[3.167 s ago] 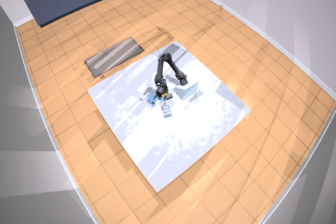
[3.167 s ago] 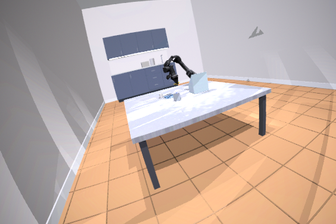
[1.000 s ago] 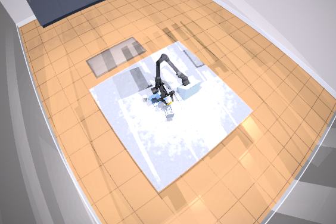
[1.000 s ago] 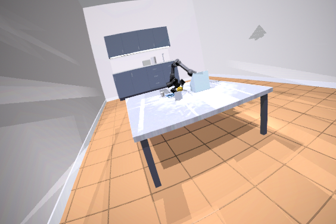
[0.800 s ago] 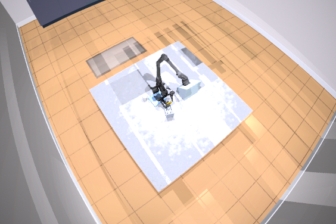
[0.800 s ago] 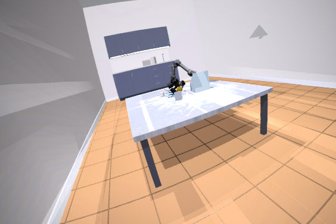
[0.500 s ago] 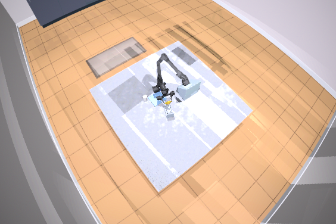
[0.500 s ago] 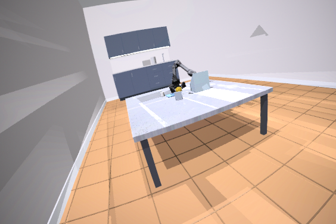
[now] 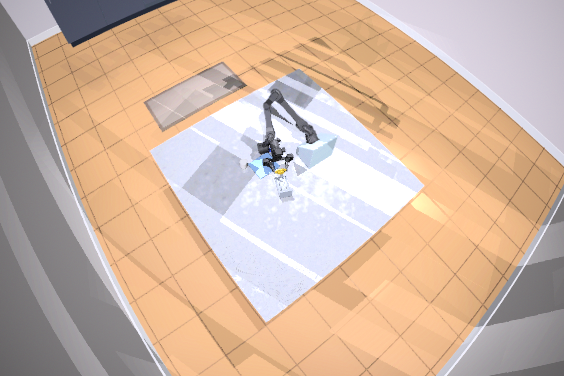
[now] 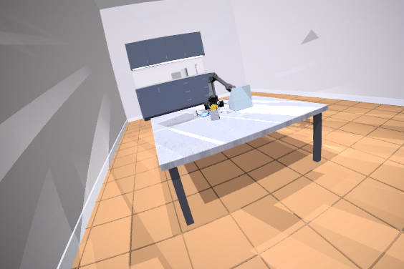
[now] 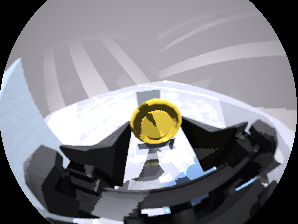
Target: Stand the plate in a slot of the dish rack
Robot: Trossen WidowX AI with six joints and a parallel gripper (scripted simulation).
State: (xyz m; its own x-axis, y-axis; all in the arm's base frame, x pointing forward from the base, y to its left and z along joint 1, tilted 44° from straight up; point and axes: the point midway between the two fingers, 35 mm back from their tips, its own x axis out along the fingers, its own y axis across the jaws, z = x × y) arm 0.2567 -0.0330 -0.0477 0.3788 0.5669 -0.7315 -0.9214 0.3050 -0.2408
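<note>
The dish rack lies 20 mm ahead of my gripper tip, 60 mm to the left of it and 50 mm below it. The rest, counted from my gripper tip: white cup: 140 mm ahead, 200 mm to the right, 40 mm below; then blue mat: 30 mm ahead, 130 mm to the right, 70 mm below; then yellow plate: 10 mm to the right.
</note>
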